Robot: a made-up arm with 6 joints. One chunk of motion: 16 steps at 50 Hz.
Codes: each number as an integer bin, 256 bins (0 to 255) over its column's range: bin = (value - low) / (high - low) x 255, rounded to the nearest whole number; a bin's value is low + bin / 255 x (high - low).
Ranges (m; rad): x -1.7..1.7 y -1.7..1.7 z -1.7..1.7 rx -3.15..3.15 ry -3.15..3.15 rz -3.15..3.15
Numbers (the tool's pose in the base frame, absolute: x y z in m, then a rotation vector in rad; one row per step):
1: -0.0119 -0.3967 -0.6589 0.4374 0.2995 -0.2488
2: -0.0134 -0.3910 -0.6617 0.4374 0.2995 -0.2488
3: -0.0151 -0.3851 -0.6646 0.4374 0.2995 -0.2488
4: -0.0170 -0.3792 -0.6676 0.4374 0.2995 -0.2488
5: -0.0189 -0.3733 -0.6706 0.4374 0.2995 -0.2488
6: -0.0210 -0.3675 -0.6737 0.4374 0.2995 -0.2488
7: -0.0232 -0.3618 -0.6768 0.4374 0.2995 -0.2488
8: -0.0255 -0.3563 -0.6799 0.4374 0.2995 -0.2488
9: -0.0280 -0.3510 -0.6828 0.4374 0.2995 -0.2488
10: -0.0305 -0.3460 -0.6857 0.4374 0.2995 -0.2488
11: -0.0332 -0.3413 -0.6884 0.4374 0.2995 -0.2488
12: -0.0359 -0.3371 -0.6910 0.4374 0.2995 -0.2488
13: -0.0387 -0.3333 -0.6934 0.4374 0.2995 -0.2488
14: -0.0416 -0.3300 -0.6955 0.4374 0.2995 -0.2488
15: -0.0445 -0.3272 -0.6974 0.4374 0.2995 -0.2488
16: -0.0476 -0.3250 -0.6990 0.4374 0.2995 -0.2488
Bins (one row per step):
1: 127 98 78 145 140 117
2: 126 98 78 145 140 117
3: 126 99 78 145 140 117
4: 126 99 77 145 140 117
5: 126 100 77 145 140 117
6: 126 100 77 145 140 117
7: 126 100 77 145 140 117
8: 126 101 77 145 140 117
9: 125 101 76 145 140 117
10: 125 102 76 145 140 117
11: 125 102 76 145 140 117
12: 125 102 76 145 140 117
13: 125 103 75 145 140 117
14: 124 103 75 145 140 117
15: 124 103 75 145 140 117
16: 124 103 75 145 140 117

